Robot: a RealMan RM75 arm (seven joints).
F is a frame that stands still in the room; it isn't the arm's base.
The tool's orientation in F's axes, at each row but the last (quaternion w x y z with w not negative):
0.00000 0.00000 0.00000 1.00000
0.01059 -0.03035 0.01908 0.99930
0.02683 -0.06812 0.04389 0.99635
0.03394 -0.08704 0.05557 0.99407
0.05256 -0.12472 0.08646 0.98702
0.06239 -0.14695 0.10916 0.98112
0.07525 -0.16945 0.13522 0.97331
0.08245 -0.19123 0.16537 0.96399
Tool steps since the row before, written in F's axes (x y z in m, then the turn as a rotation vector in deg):
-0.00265 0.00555 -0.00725 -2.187 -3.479 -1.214
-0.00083 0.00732 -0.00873 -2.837 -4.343 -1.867
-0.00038 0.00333 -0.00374 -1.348 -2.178 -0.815
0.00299 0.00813 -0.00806 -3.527 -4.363 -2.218
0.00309 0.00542 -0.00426 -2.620 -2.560 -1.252
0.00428 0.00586 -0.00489 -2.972 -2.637 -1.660
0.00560 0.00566 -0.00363 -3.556 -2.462 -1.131
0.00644 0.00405 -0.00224 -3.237 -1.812 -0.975
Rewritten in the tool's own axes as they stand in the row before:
0.00265 -0.00555 -0.00725 2.187 3.479 -1.214
0.00151 -0.00762 -0.00837 2.858 4.332 -1.860
0.00105 -0.00360 -0.00334 1.343 2.178 -0.823
-0.00104 -0.00913 -0.00745 3.605 4.366 -2.081
-0.00144 -0.00637 -0.00380 2.633 2.639 -1.044
-0.00206 -0.00729 -0.00438 3.084 2.688 -1.345
-0.00337 -0.00733 -0.00339 3.460 2.759 -0.635
-0.00461 -0.00585 -0.00273 3.169 2.127 -0.380

